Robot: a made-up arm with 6 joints.
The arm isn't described. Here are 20 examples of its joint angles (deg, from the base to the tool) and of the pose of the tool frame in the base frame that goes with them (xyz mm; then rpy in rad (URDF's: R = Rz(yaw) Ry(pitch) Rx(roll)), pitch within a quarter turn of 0, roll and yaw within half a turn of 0).
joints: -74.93 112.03 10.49 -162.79 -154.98 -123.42
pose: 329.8 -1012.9 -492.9 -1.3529 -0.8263 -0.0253
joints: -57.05 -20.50 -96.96 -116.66 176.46 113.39
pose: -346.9 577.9 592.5 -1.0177 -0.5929 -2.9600
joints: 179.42 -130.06 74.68 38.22 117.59 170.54
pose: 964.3 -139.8 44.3 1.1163 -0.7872 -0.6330
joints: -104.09 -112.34 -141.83 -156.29 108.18 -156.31
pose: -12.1 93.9 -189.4 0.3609 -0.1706 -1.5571
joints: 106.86 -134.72 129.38 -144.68 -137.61 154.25
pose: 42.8 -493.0 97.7 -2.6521 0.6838 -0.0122
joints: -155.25 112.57 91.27 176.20 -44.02 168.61
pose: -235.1 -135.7 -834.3 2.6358 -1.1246 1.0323
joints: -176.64 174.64 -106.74 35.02 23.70 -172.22
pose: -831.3 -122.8 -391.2 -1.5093 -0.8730 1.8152
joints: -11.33 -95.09 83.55 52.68 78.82 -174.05
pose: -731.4 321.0 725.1 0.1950 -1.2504 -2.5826
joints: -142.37 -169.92 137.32 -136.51 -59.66 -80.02
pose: 426.6 154.4 44.5 0.6549 0.2769 -0.0912
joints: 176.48 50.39 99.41 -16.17 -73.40 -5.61
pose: -1070.7 -14.5 70.2 -0.8249 1.2467 2.5055
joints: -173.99 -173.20 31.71 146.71 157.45 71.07
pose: 348.0 -34.0 -1047.5 -1.0188 0.0700 1.9683
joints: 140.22 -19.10 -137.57 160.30 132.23 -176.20
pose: 211.6 -276.6 288.5 0.5191 1.1671 -3.0112
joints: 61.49 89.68 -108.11 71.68 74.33 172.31
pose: 107.5 605.9 783.6 0.8687 -0.9945 -1.6687
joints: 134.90 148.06 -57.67 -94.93 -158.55 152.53
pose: -686.3 550.6 -538.1 1.5980 0.3967 0.4211
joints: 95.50 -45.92 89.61 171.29 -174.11 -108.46
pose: -10.5 -206.6 955.0 -2.4861 -0.0925 -2.9008
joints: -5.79 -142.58 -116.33 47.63 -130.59 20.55
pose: 71.0 -73.8 -500.9 0.7454 -0.5476 -0.3539
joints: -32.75 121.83 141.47 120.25 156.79 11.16
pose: 190.2 -11.4 -378.9 -1.6662 -0.3365 -1.7619
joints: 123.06 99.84 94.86 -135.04 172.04 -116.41
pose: -361.3 526.4 -476.2 0.2106 0.3039 2.4926
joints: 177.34 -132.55 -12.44 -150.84 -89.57 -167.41
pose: 1042.3 -167.8 -838.1 -0.7404 -0.8362 -2.8945
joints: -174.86 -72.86 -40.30 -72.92 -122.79 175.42
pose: 1213.5 -66.8 74.3 -1.5875 -0.5770 2.6031
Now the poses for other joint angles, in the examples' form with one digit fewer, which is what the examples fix.
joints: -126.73 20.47 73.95 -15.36 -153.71 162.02
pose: -406 -634 850 -0.009 1.053 0.784
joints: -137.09 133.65 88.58 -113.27 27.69 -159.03
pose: -51 10 -1024 -2.538 0.329 -0.510
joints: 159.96 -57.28 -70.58 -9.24 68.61 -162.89
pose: 1209 -448 209 0.255 1.026 0.119
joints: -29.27 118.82 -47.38 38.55 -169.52 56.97
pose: 960 -523 -81 -2.056 -1.179 1.629
